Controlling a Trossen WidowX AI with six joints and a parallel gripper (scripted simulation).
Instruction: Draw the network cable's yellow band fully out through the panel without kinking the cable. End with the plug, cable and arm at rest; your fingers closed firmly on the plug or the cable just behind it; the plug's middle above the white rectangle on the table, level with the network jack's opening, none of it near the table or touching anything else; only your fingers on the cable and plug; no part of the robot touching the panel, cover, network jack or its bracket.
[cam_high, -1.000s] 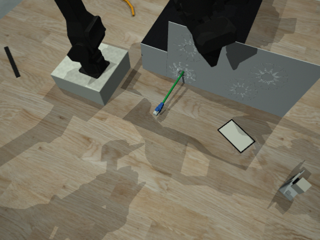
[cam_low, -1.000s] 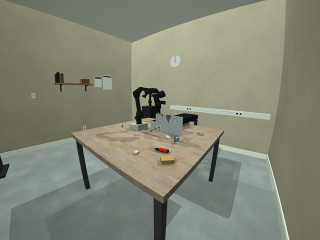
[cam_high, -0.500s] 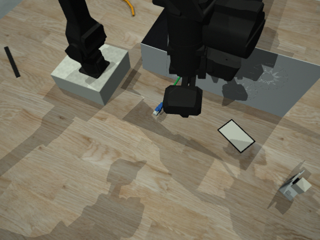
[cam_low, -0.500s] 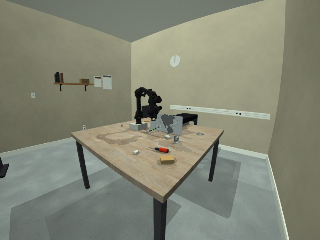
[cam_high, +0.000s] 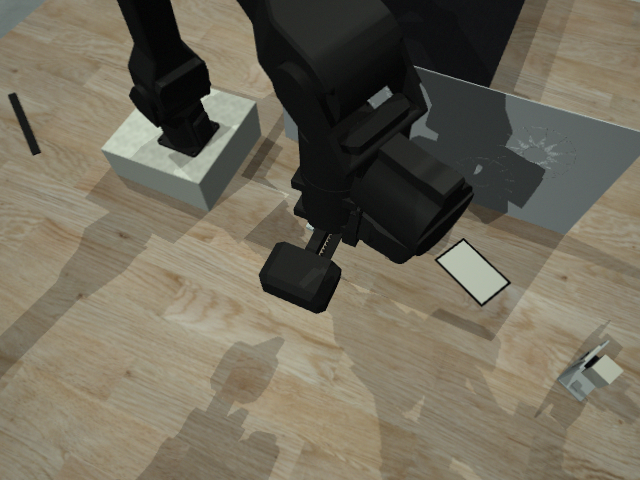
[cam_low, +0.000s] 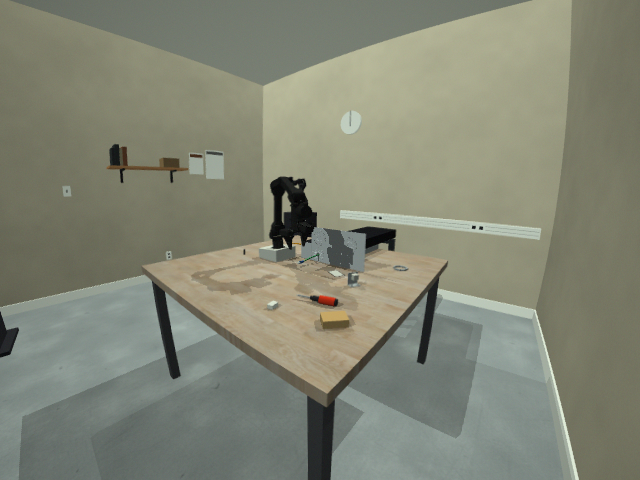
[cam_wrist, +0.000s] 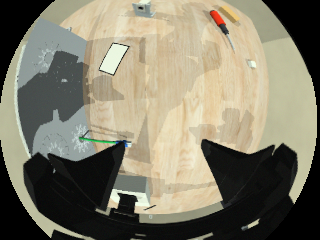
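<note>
The blue plug lies 140 mm below my hand, 90 mm to the left of it and 70 mm behind it. Also, from my hand: screwdriver: 300 mm ahead, 190 mm to the right, 150 mm below; small white block: 330 mm to the right, 210 mm ahead, 150 mm below; white rectangle: 160 mm below, 150 mm ahead, 120 mm to the left.
</note>
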